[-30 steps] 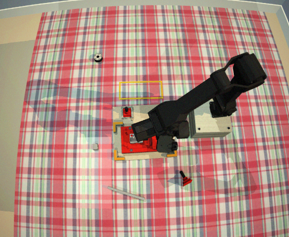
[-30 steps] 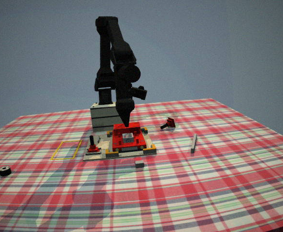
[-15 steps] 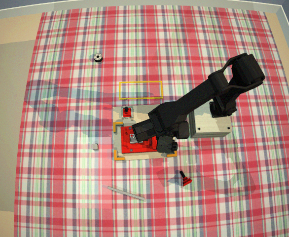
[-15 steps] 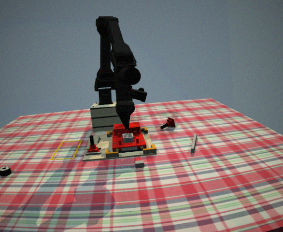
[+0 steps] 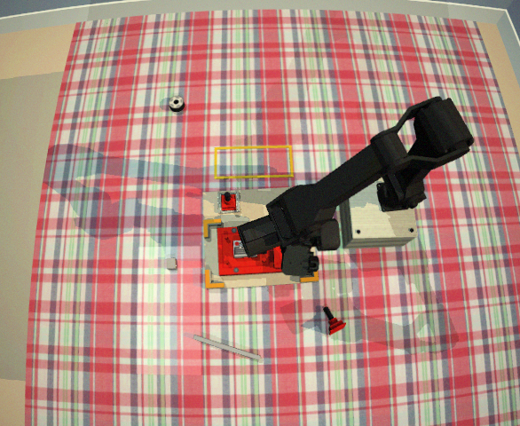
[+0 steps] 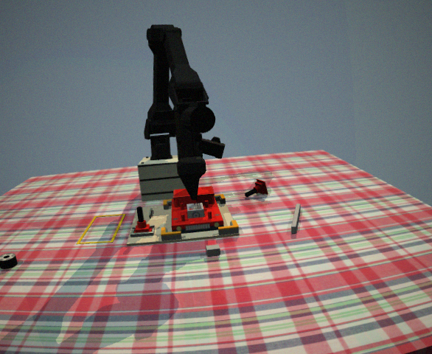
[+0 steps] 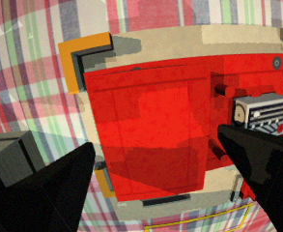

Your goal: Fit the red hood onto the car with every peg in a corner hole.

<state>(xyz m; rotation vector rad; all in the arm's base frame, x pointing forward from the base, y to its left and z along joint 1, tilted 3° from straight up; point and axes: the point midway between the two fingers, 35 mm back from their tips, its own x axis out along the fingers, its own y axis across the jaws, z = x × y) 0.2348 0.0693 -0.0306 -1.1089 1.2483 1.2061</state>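
My gripper tip is right at the red hood. The rest, counted from my gripper tip: jig 70 mm ahead, 30 mm to the right, 30 mm below; grey engine block 90 mm ahead, 20 mm below; grey rod 160 mm ahead, 200 mm to the left, 30 mm below.
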